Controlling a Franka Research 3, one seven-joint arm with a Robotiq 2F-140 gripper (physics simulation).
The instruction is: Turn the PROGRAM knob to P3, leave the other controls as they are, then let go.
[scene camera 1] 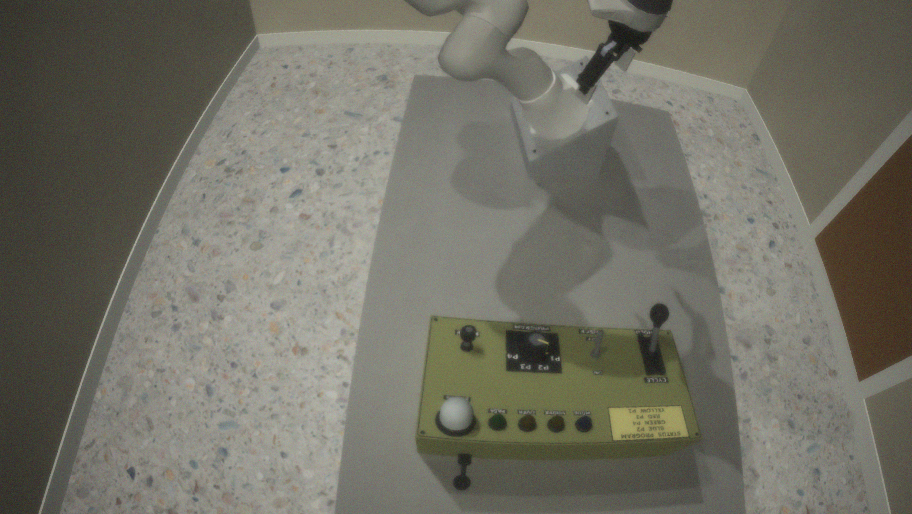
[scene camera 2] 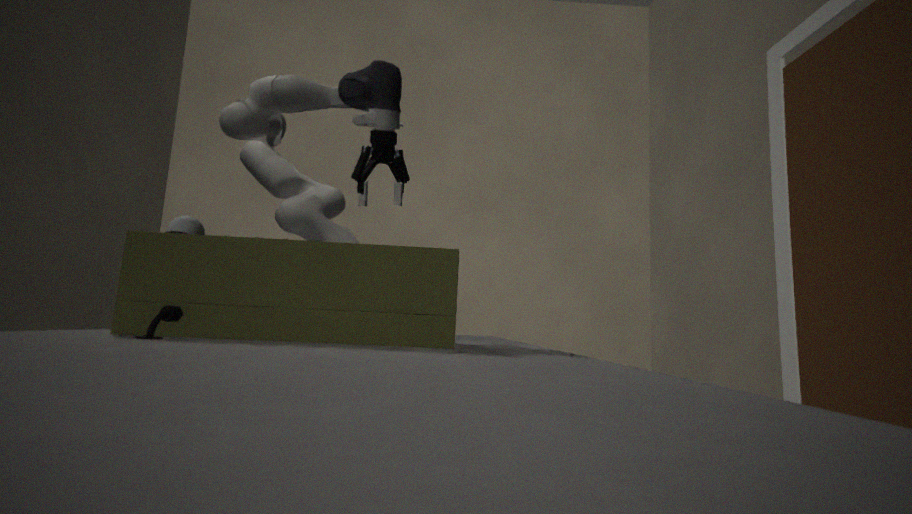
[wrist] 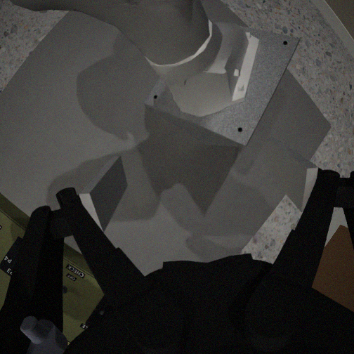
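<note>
The PROGRAM knob (scene camera 1: 536,339) is small and grey, on a black dial plate (scene camera 1: 513,342) (wrist: 7,261) on the green control box (scene camera 1: 542,394) (scene camera 2: 287,277) (wrist: 77,302). Its yellow pointer is turned toward the P1 side of the dial, away from P3. In the wrist view part of the plate with P4 and P3 shows at the left edge; the knob is hidden. My gripper (scene camera 1: 583,87) (scene camera 2: 381,195) (wrist: 194,162) is open and empty, pointing down. It is high up, near the robot's base in the first scene view, well apart from the knob.
Beside the dial stand a black-headed control (scene camera 1: 467,337), a toggle switch (scene camera 1: 597,344) and a tall ball-headed lever (scene camera 1: 659,314). A white dome (scene camera 1: 456,413) (scene camera 2: 185,225), several dark round lamps and a yellow label (scene camera 1: 647,422) line the opposite edge. A black lever (scene camera 1: 461,480) (scene camera 2: 169,313) projects beyond the box.
</note>
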